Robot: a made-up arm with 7 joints.
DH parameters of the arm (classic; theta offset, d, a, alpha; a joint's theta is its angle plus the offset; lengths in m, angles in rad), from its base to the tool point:
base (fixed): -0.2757 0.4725 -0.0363 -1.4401
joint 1: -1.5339 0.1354 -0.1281 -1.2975
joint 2: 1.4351 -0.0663 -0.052 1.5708
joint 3: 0.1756 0 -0.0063 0
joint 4: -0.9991 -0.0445 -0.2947 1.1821
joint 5: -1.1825 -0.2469 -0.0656 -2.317
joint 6: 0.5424 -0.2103 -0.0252 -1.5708
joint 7: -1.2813 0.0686 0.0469 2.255
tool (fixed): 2.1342 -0.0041 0 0
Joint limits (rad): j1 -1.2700..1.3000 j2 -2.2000..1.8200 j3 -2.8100..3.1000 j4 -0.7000..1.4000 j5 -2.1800..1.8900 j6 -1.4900..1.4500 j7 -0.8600..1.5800
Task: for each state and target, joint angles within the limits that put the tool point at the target. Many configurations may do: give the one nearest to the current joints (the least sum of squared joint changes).
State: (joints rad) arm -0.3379 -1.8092 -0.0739 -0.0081 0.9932 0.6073 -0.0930
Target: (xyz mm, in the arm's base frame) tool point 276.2 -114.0 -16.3
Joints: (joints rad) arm -0.1971 -1.6795 0.2070 0.2775 0.9232 0.6014 -0.0922
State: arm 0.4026 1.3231 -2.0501 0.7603 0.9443 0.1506 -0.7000
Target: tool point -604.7 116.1 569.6
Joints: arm 1.3000 1.0687 -2.6679 0.1136 0.8368 0.4550 -0.6933
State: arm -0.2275 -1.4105 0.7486 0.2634 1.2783 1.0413 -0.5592
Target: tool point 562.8 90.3 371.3
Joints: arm -0.8854 -0.9917 0.2911 -0.1884 0.9884 1.0568 -0.5741
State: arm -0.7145 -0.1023 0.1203 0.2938 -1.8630 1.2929 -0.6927
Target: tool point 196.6 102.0 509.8
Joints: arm -0.5733 0.1290 -0.3460 -0.1431 -1.5415 1.1982 -0.5185
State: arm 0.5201 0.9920 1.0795 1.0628 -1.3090 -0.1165 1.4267
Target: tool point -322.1 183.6 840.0
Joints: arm 0.4597 0.9985 1.1745 1.1571 -1.2417 -0.1356 1.4325
